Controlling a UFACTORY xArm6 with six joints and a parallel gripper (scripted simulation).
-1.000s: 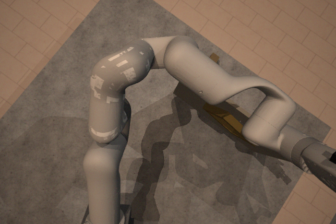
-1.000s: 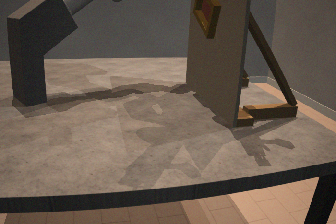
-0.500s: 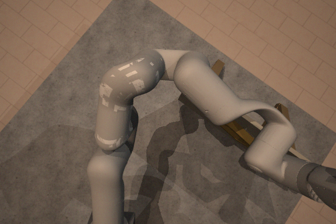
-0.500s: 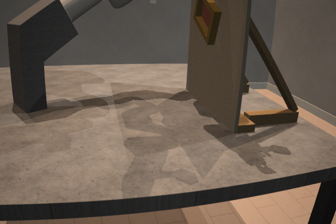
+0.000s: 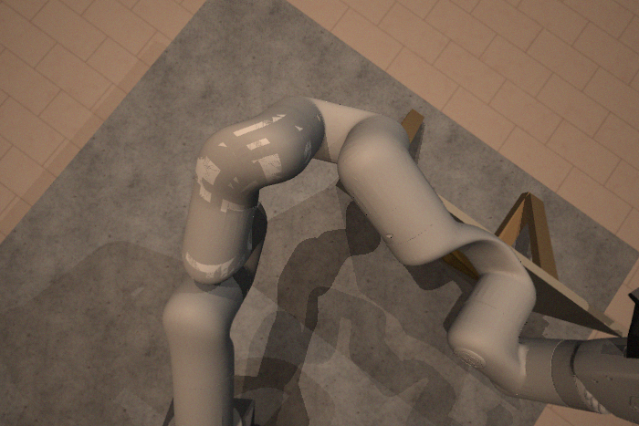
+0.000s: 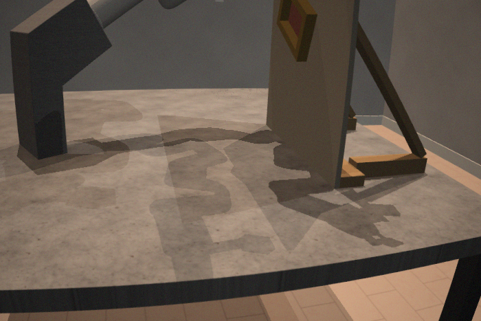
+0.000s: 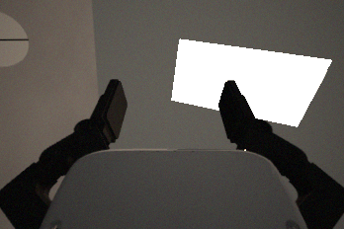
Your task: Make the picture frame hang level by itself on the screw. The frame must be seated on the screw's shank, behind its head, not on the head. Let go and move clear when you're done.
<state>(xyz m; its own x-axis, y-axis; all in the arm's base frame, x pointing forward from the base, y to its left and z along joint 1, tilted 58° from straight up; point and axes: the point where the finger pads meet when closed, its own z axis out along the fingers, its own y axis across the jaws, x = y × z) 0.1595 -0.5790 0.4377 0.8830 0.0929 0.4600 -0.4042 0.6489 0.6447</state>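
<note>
Right now the picture frame is 60 mm behind my hand, 180 mm to the left of it and 430 mm below it. Also, from my hand: wall panel (40 mm behind, 170 mm to the left, 520 mm below).
</note>
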